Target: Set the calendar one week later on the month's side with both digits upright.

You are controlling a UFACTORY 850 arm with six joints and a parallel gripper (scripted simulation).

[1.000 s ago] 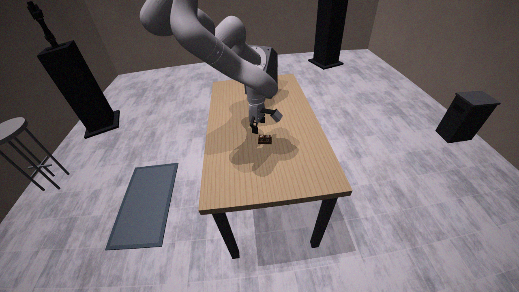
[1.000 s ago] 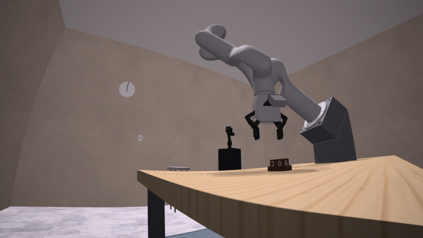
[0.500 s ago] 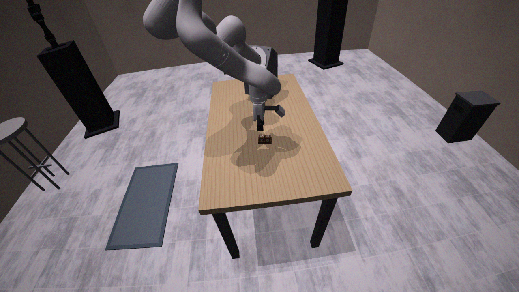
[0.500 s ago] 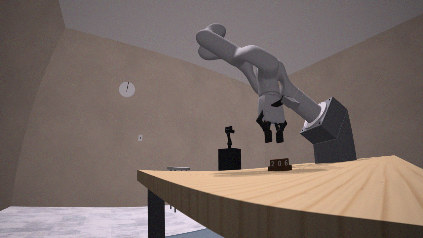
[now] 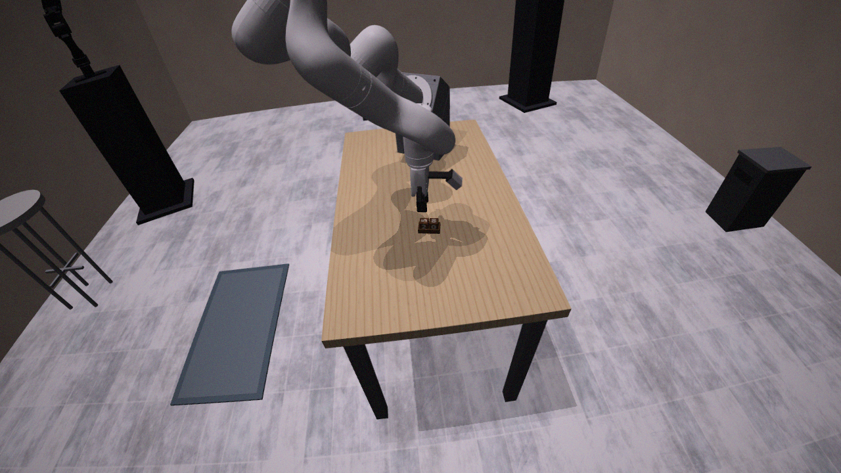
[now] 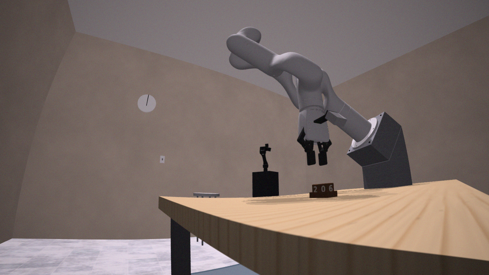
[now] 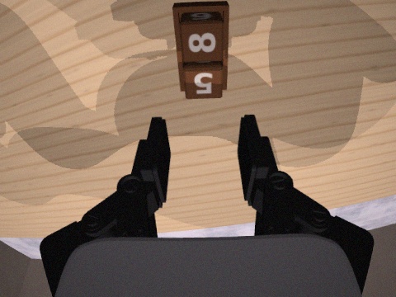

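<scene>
Now: hand 110 mm above the dark brown tray, 10 mm to the right of it and 10 mm short of it.
</scene>
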